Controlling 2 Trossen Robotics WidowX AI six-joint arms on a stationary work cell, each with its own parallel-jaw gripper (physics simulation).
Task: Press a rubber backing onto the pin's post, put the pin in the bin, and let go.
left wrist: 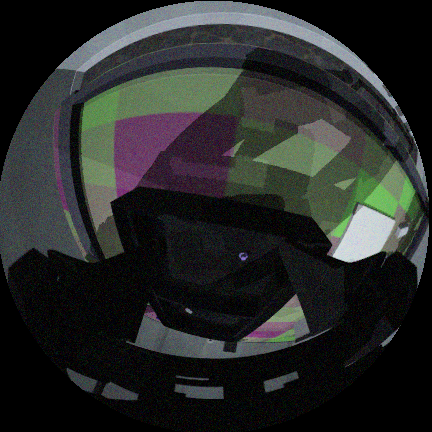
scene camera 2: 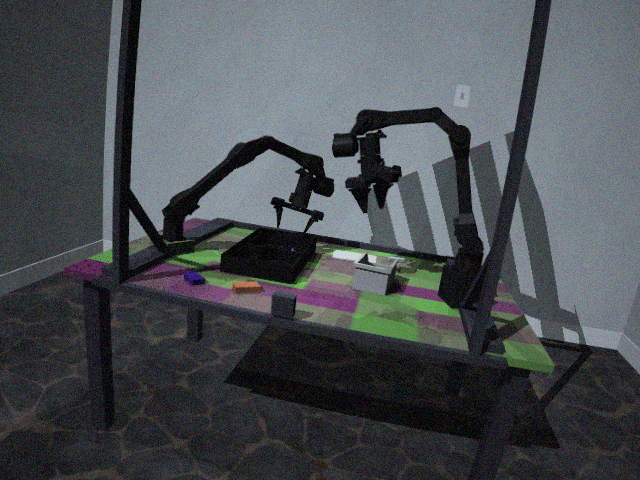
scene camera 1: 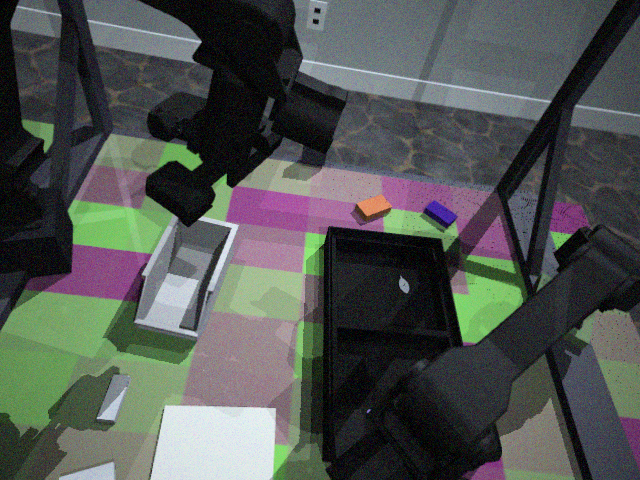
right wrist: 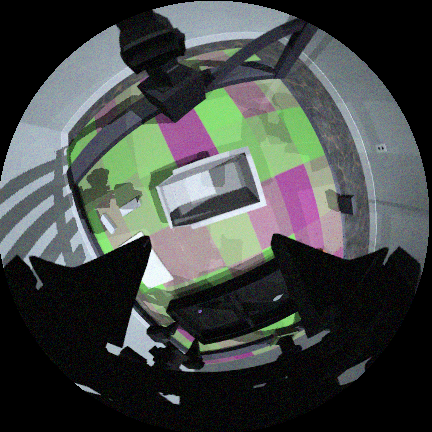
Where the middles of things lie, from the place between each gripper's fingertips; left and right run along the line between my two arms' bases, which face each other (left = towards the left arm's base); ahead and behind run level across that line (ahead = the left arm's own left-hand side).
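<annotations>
From my right hand: the black two-compartment bin (scene camera 1: 373, 333) is 190 mm below, 50 mm ahead and 290 mm to the left of it; the white bin (scene camera 1: 184, 275) is 180 mm below and 30 mm to the right of it.
From my left hand: the white bin is 20 mm below, 320 mm to the right of and 220 mm behind it; the black two-compartment bin is 30 mm below and 170 mm behind it. Going by its middle, the black two-compartment bin is nearer to my left hand than to my right hand.
</annotations>
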